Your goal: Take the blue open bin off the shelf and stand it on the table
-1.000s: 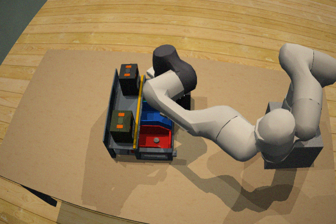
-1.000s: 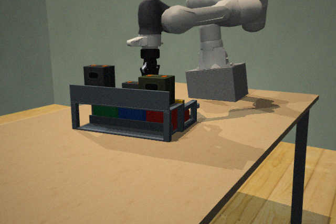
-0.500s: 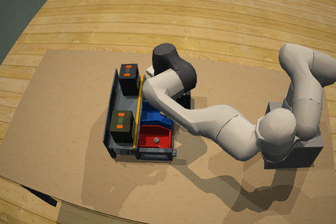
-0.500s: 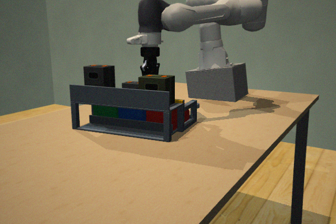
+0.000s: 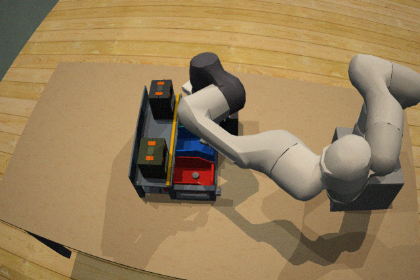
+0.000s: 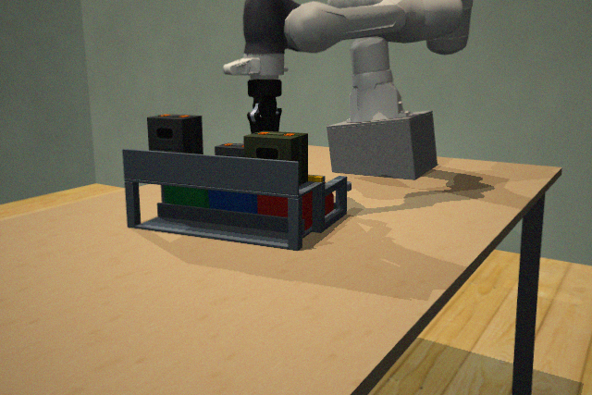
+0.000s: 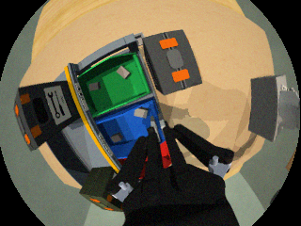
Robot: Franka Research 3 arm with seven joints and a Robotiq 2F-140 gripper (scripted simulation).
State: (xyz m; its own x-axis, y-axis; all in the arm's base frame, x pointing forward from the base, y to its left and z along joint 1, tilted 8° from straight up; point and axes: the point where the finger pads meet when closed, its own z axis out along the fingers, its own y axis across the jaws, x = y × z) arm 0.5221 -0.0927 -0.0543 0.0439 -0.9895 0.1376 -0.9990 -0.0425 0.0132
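The blue open bin lies 80 mm ahead of my hand and 30 mm below it. Round my hand: yellow bar 130 mm ahead, 10 mm to the left, 20 mm above; red bin 70 mm ahead, 120 mm to the left, 50 mm below; green bin 80 mm ahead, 110 mm to the right, 50 mm below.
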